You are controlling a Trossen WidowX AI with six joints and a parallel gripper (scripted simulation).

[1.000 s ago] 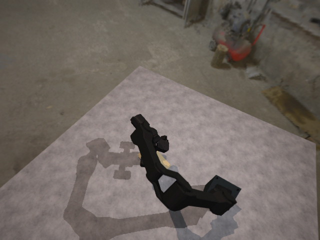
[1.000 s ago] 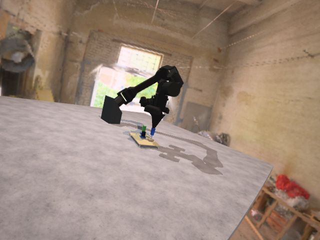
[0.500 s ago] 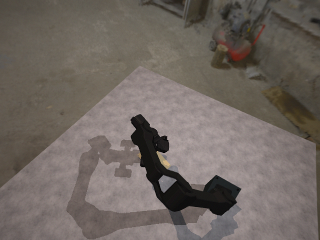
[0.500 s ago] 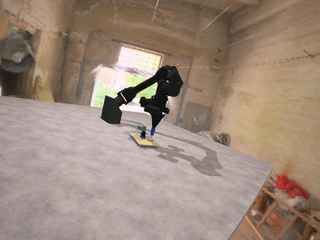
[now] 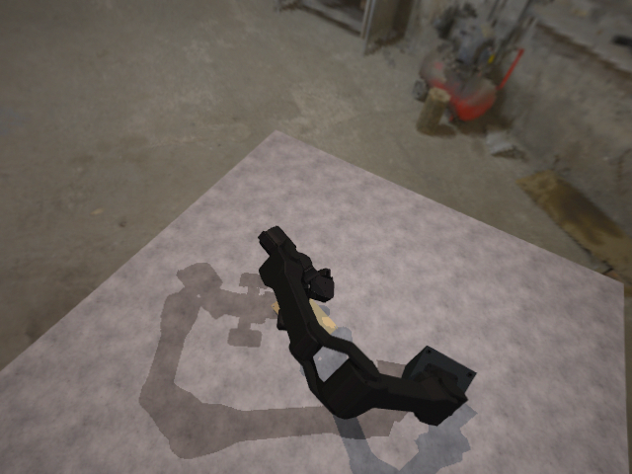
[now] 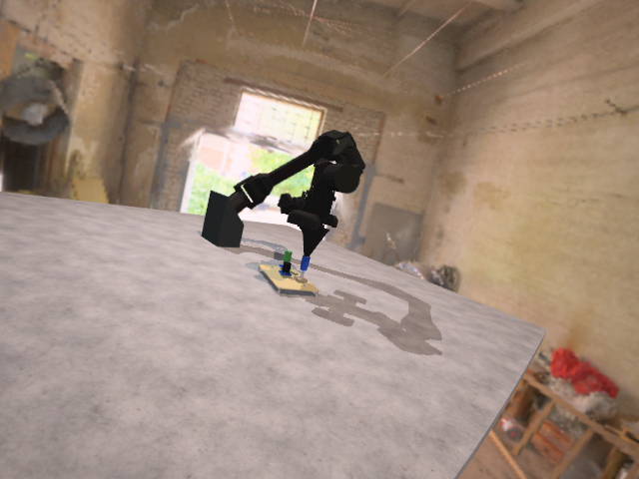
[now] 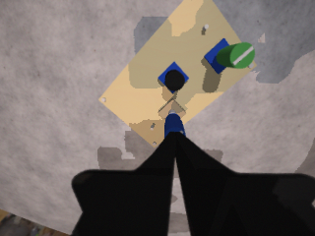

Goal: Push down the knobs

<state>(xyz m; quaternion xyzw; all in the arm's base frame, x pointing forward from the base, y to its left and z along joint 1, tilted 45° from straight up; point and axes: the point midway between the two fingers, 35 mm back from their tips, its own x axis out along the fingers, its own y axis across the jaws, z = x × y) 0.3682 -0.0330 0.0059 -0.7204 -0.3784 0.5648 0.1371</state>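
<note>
Right now the blue knob is 10 mm below my gripper tip. From my gripper tip the other things lie so: potentiometer: 80 mm behind, 40 mm below, 20 mm to the left.
</note>
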